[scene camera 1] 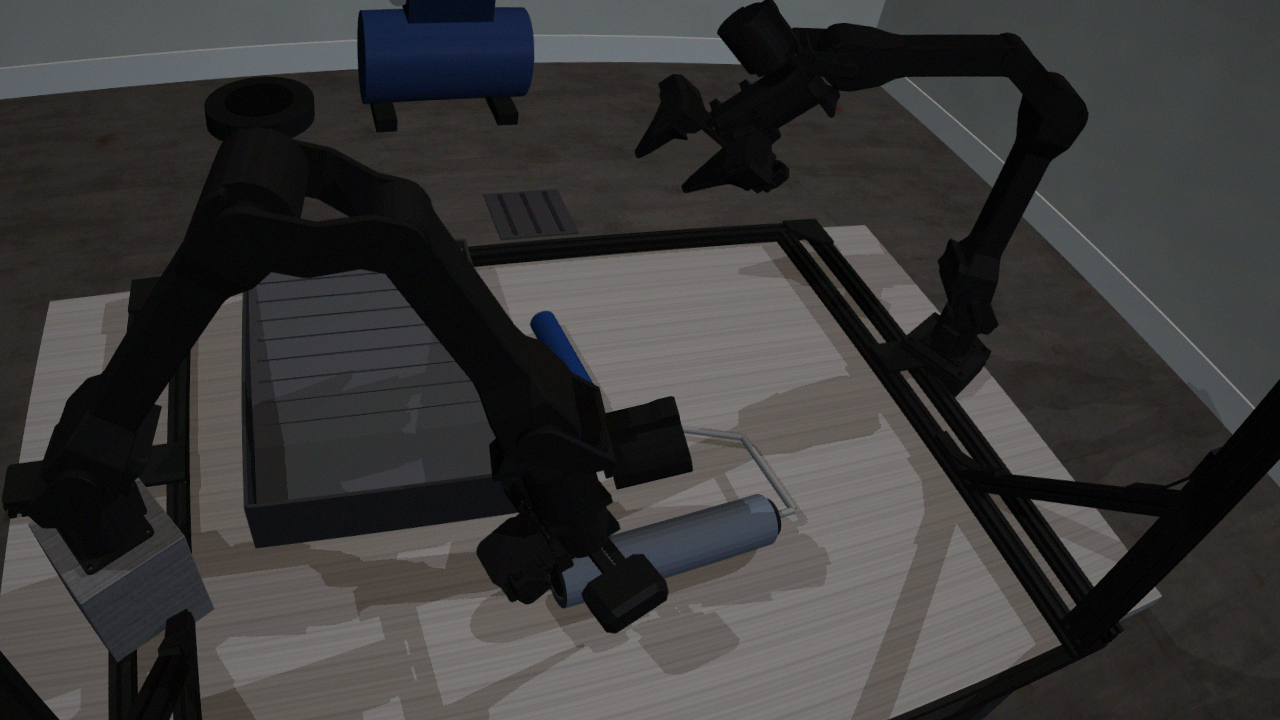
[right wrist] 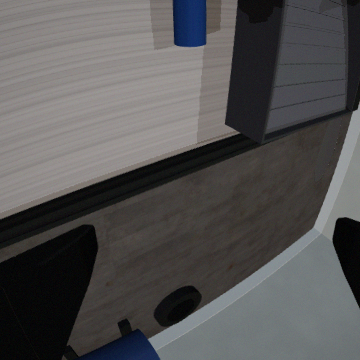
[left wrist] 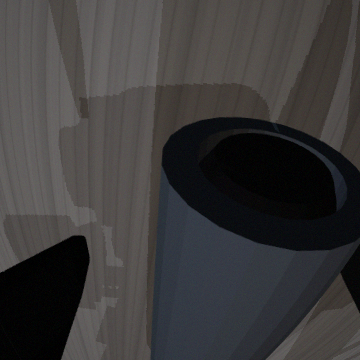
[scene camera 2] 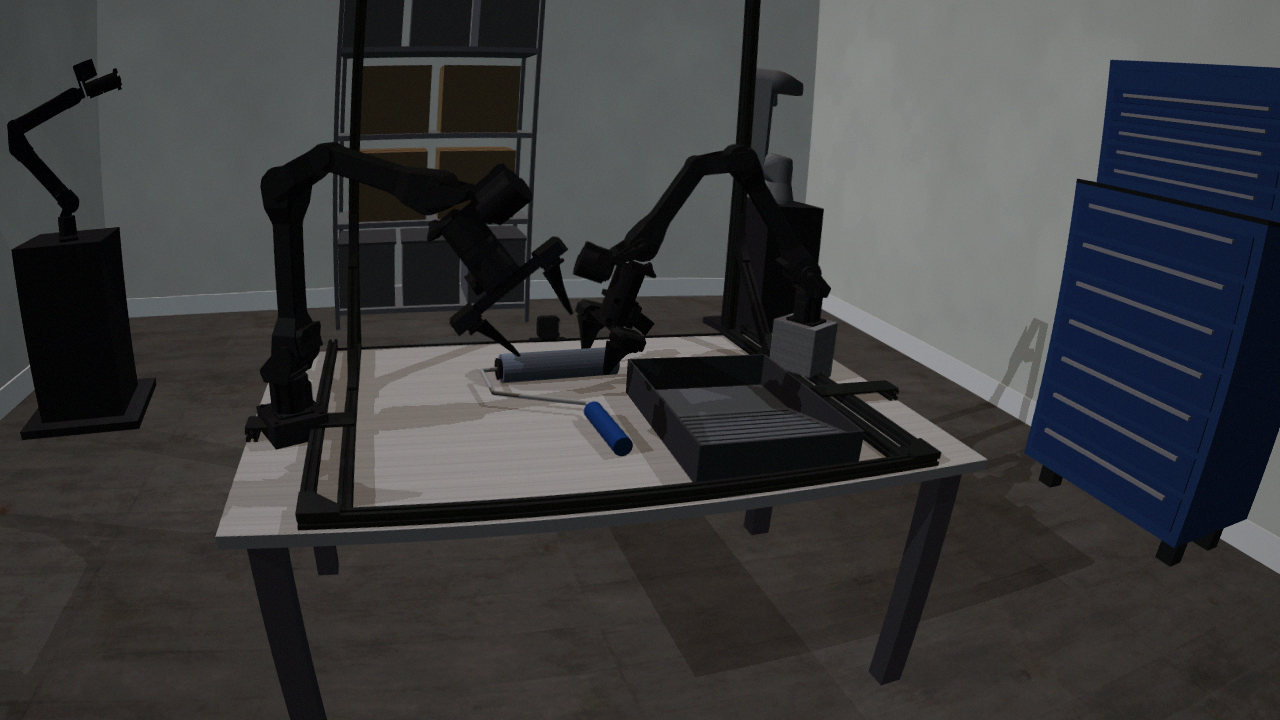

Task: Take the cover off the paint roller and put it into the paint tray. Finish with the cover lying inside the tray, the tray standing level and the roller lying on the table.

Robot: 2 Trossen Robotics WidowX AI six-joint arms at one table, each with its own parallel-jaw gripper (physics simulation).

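Places are measured from the left arm's base along level axes (x ahead, y left, z up), in centimetres.
Where they show: left gripper, fingertip midpoint: (scene camera 1: 596, 581) (left wrist: 214, 244) (scene camera 2: 594, 364); right gripper, fingertip midpoint: (scene camera 1: 660, 172) (right wrist: 218, 235) (scene camera 2: 545, 335); left arm's base, link origin: (scene camera 1: 104, 529) (scene camera 2: 806, 320); right arm's base, link origin: (scene camera 1: 948, 344) (scene camera 2: 291, 409).
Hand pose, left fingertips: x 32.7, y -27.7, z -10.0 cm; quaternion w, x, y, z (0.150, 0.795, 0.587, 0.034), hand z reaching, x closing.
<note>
Things, the pixels of their top centre, and the offset from my left fingertips. "*": a spot on its surface instead.
- grey-blue cover, top centre: (scene camera 1: 670, 533) (scene camera 2: 559, 350) dx +7.1, dy -2.6, dz +3.5 cm
- roller's blue handle, surface spot: (right wrist: 190, 22) (scene camera 2: 612, 433) * dx +23.1, dy +26.5, dz +1.1 cm
- paint tray, top centre: (scene camera 1: 369, 351) (right wrist: 340, 4) (scene camera 2: 738, 392) dx +1.0, dy +34.2, dz +4.6 cm
The grey-blue cover (scene camera 1: 716, 535) (scene camera 2: 554, 365) (left wrist: 230, 290) lies on the table, on the roller's wire frame (scene camera 1: 763, 465) (scene camera 2: 537, 397). The roller's blue handle (scene camera 1: 556, 340) (scene camera 2: 606, 428) (right wrist: 190, 22) lies beside the paint tray (scene camera 1: 375, 514) (scene camera 2: 778, 454) (right wrist: 250, 75), which stands level. My left gripper (scene camera 1: 571, 577) (scene camera 2: 599, 351) (left wrist: 214, 244) is open, low at the cover's free hollow end. Its fingers stand on either side of that end, the cover nearer the right-hand finger in the left wrist view. Contact cannot be told. My right gripper (scene camera 1: 660, 171) (scene camera 2: 544, 333) (right wrist: 218, 235) is open and empty, high above the table.
A black rail frame (scene camera 1: 626, 243) (scene camera 2: 617, 503) (right wrist: 150, 176) runs round the table. My left arm stands on a grey block (scene camera 1: 152, 591) (scene camera 2: 803, 347) and passes over the tray in scene camera 1. A blue tank (scene camera 1: 445, 55) stands on the floor behind.
</note>
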